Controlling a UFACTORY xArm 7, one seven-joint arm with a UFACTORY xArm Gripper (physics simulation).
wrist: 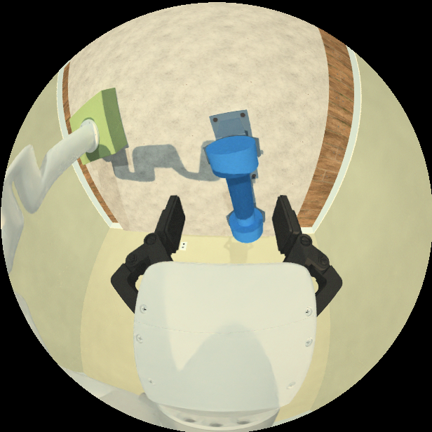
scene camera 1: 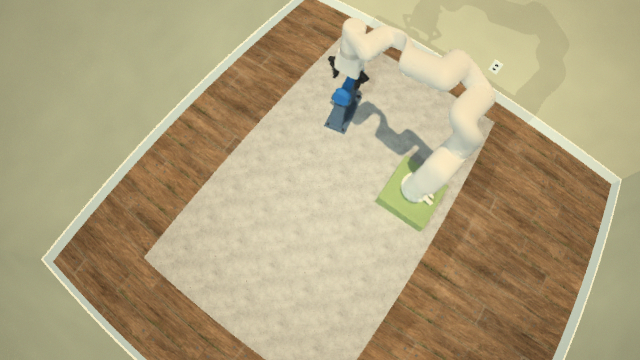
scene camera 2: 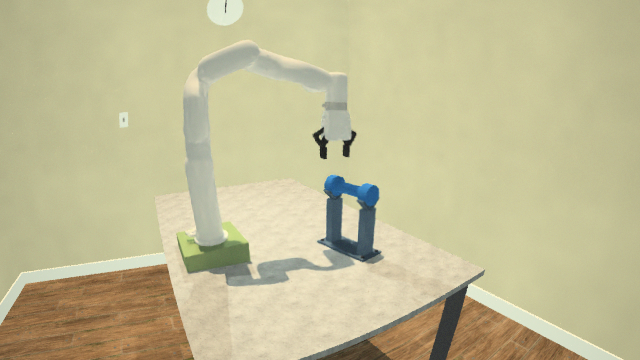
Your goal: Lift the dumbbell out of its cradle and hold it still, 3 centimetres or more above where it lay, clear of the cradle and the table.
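Frame: origin at the arm's base, x ahead, y left, z up, level; metres.
Where they show: gripper, fingertip midpoint: (scene camera 1: pixel 346 81) (scene camera 2: pixel 334 157); arm's base, link origin: (scene camera 1: pixel 415 187) (scene camera 2: pixel 211 238).
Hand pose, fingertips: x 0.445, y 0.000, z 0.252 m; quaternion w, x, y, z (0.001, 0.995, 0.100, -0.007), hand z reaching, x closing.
Each offset is from my fingertips to the top centre of the thing. Level surfaces: height alone.
The blue dumbbell {dz -0.065, dx +0.034, dy -0.066 m} (scene camera 1: pixel 342 96) (scene camera 2: pixel 352 189) (wrist: pixel 241 195) lies across the tops of the two posts of the dark blue-grey cradle {dz -0.110, dx +0.034, dy -0.066 m} (scene camera 1: pixel 340 119) (scene camera 2: pixel 367 232) (wrist: pixel 230 125), which stands upright on the table. My gripper (scene camera 2: pixel 335 151) (wrist: pixel 228 205) is open and empty, pointing down, above the dumbbell and apart from it. In the wrist view the dumbbell's handle shows between the two fingers, nearer the right one, running roughly lengthwise and slightly tilted. In scene camera 1 the arm's hand hides the dumbbell's far end.
The table {dz -0.315 m} (scene camera 1: pixel 280 225) (scene camera 2: pixel 320 305) (wrist: pixel 200 75) carries the arm's green base block (scene camera 1: pixel 400 200) (scene camera 2: pixel 215 255) (wrist: pixel 114 120), well to one side of the cradle. The table's edge lies a short way beyond the cradle. The arm's shadow falls between the base and the cradle.
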